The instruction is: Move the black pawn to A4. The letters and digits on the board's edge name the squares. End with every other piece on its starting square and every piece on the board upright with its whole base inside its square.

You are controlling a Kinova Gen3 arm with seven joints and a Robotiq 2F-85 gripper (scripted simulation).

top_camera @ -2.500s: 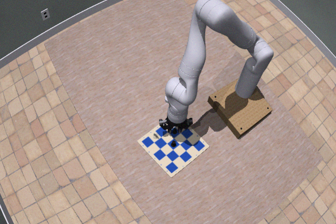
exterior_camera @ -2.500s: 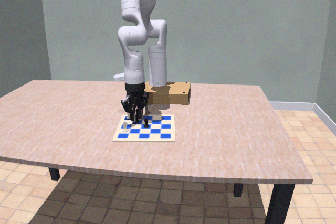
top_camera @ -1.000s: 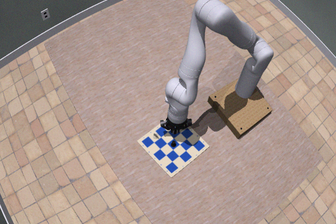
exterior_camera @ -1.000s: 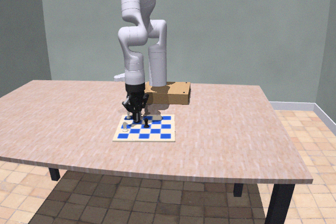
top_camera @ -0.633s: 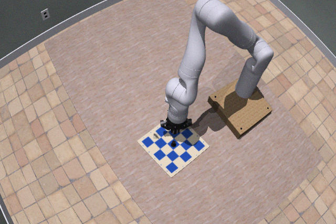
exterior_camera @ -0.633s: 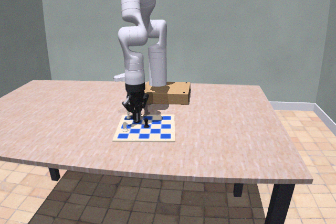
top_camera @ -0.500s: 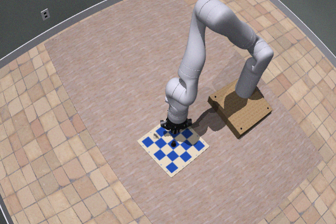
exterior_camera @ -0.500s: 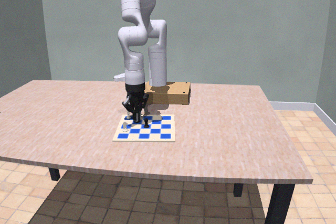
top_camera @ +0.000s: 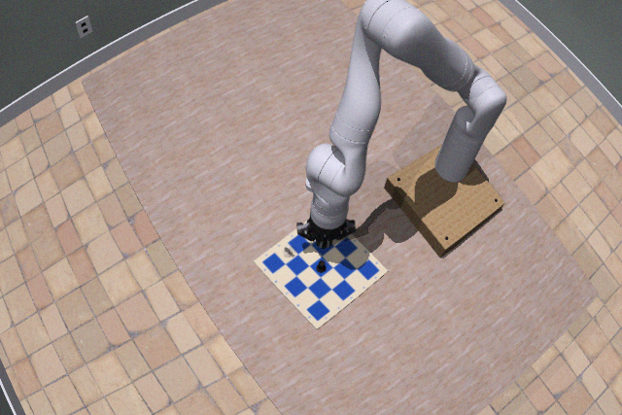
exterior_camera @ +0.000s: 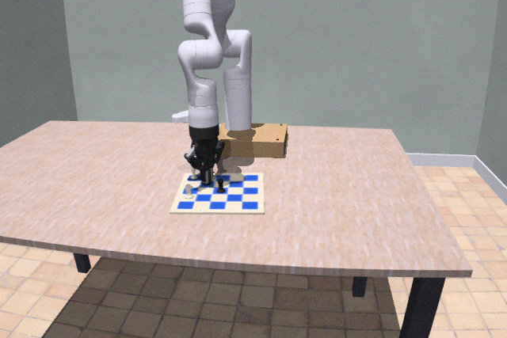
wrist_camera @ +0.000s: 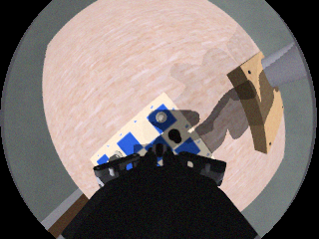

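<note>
My gripper is now 4 cm to the left of the white pawn, 4 cm past it and 1 cm above it. From my hand the other things lie so: white knight 7 cm ahead, 4 cm to the right, 1 cm below; chessboard 4 cm to the left, 4 cm ahead, 3 cm below; black pawn 1 cm below.
</note>
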